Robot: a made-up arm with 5 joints.
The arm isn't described. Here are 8 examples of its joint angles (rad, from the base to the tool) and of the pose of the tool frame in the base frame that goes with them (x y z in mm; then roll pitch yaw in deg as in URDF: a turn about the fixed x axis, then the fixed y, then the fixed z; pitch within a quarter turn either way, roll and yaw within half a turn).
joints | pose
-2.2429 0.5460 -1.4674 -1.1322 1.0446 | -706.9 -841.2 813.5 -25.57 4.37 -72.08
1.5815 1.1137 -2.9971 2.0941 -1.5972 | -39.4 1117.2 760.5 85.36 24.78 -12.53
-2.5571 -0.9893 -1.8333 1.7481 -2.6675 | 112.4 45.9 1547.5 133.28 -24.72 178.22
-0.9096 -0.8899 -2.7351 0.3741 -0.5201 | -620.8 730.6 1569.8 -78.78 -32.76 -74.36
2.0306 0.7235 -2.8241 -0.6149 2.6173 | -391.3 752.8 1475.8 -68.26 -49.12 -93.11
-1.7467 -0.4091 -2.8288 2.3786 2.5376 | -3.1 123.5 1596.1 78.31 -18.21 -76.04
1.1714 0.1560 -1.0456 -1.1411 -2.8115 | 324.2 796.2 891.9 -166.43 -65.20 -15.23
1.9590 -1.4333 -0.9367 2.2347 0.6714 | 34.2 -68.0 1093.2 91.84 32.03 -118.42
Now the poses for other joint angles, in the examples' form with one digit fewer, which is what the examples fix.
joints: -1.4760 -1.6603 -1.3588 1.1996 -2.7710
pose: -57 472 1365 170.3 -59.2 -145.4
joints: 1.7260 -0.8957 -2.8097 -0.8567 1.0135
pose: 179 -1057 1272 -174.1 -24.4 -145.4
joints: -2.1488 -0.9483 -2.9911 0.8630 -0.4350
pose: 570 893 1414 -82.6 -23.3 -138.7
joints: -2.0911 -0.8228 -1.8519 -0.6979 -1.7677
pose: 172 277 1731 -66.7 -25.6 141.2
